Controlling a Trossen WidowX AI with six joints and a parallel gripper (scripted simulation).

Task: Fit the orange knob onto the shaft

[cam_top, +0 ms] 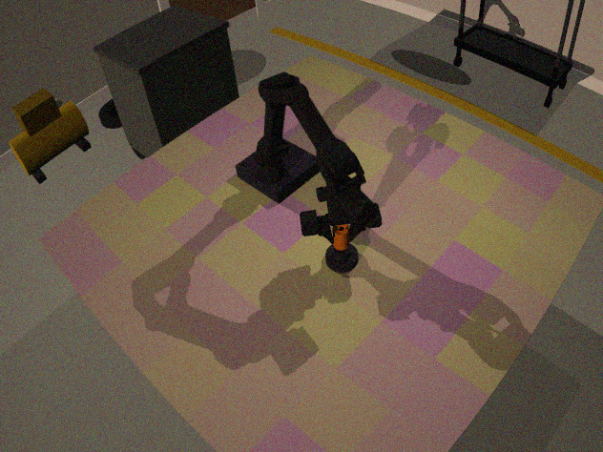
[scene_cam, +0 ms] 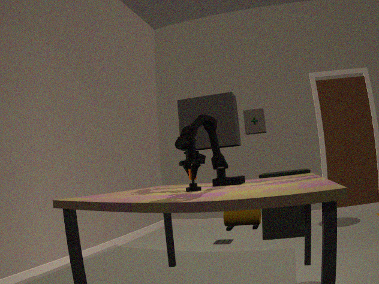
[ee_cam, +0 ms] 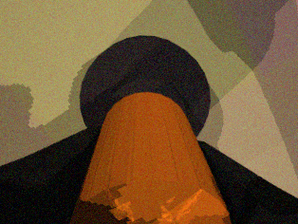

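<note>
Right now my gripper tip is 20 mm below the orange knob. The rest, counted from my gripper tip: D-shaped shaft 40 mm below.
</note>
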